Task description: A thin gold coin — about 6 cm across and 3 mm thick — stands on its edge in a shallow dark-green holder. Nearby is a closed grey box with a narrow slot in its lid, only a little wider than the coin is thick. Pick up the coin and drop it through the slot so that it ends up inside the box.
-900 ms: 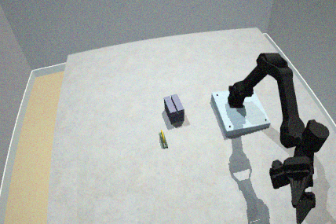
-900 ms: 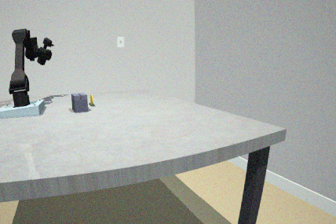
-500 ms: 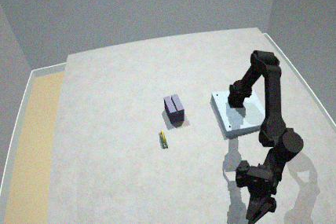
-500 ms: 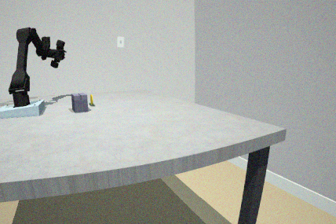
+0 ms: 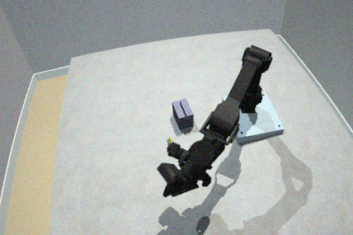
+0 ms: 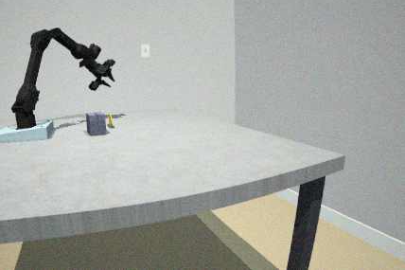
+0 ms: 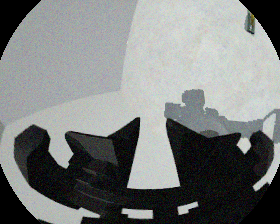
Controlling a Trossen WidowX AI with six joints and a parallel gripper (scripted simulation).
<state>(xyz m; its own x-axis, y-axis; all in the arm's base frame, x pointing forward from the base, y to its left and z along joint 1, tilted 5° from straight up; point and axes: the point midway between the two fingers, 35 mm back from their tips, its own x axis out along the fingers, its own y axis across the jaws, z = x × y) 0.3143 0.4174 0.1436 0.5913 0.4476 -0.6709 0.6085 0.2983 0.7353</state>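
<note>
Now: the gold coin 280 mm to the right of my gripper tip and 150 mm below it.
</note>
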